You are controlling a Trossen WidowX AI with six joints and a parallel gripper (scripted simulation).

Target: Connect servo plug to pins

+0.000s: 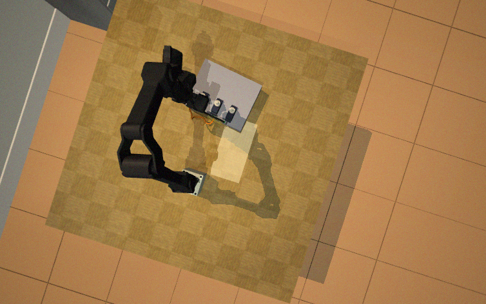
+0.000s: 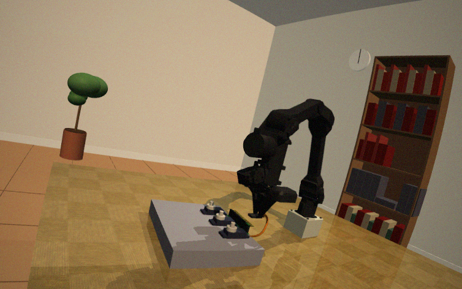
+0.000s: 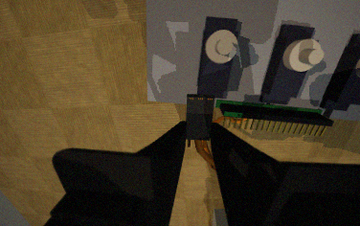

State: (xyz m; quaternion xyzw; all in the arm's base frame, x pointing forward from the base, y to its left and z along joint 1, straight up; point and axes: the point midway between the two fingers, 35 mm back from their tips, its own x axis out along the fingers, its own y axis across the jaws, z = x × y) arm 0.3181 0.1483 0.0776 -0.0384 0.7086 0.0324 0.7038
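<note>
The green band is 4 cm to the right of my gripper tip and 4 cm below it. The rest, counted from my gripper tip: grey holder: 16 cm ahead, 8 cm to the right, 9 cm below.
</note>
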